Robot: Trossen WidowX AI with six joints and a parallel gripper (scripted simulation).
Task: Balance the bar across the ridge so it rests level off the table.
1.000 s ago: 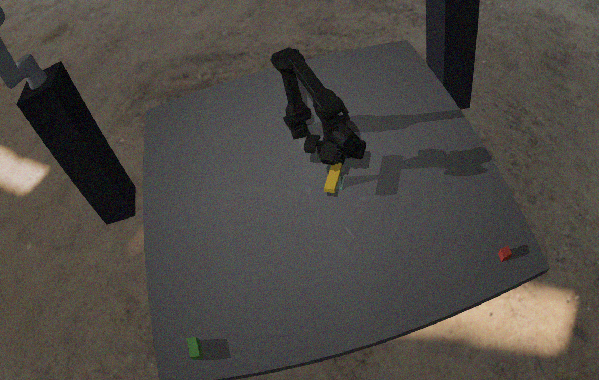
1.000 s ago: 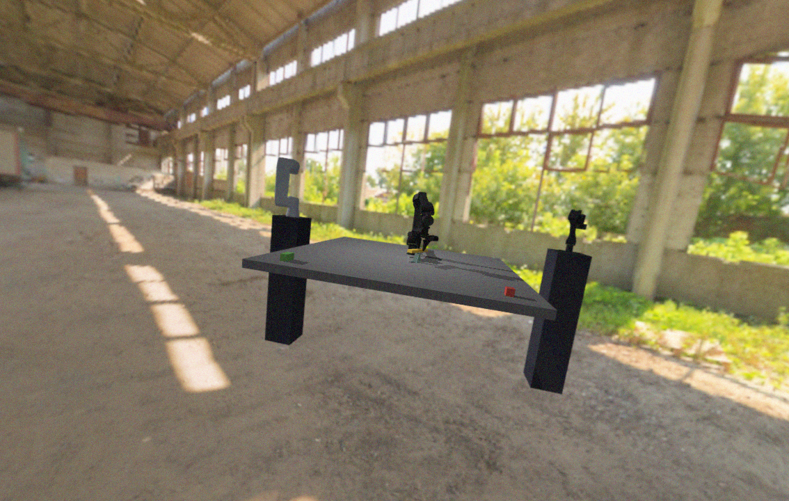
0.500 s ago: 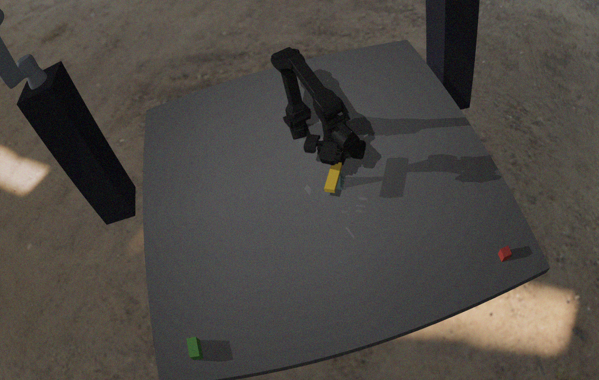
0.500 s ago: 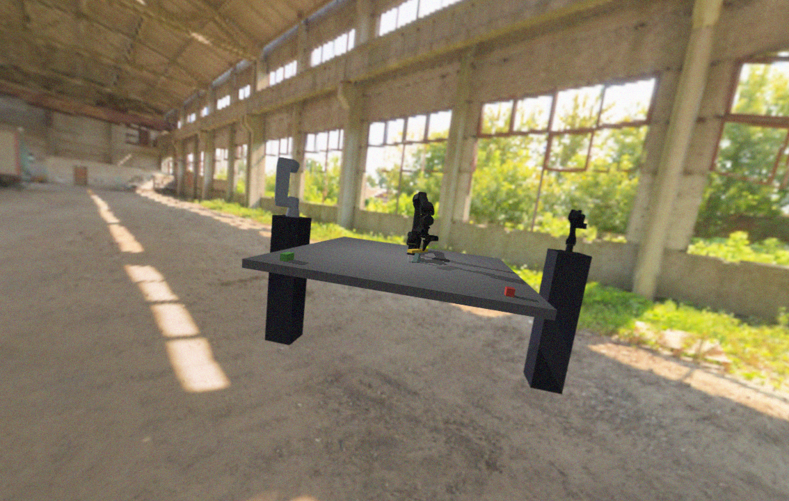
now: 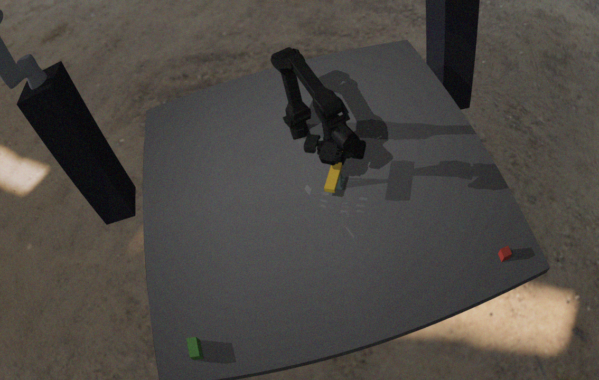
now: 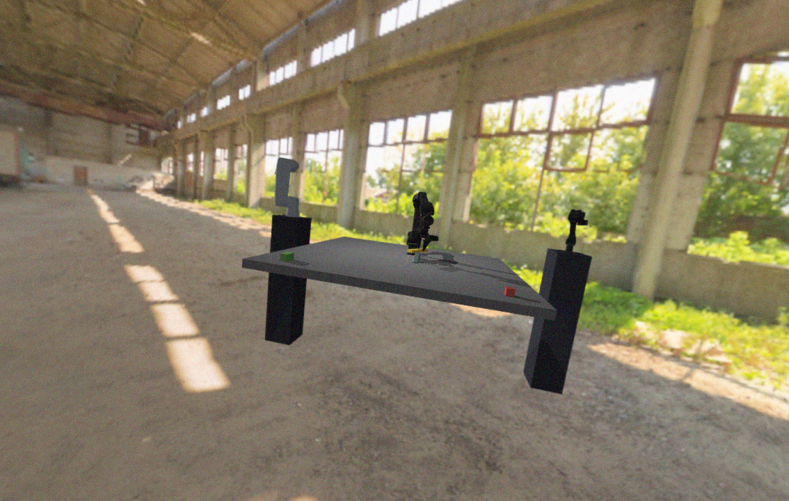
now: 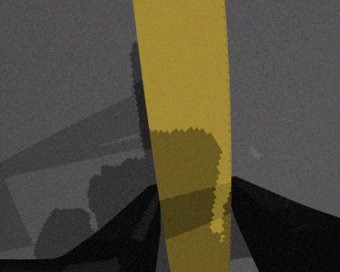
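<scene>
Right now the yellow bar is 20 mm ahead of my gripper tip and 10 mm to the right of it. The rest, counted from my gripper tip: red block 490 mm ahead, 420 mm to the left, 50 mm below; then green block 490 mm ahead, 580 mm to the right, 50 mm below.
</scene>
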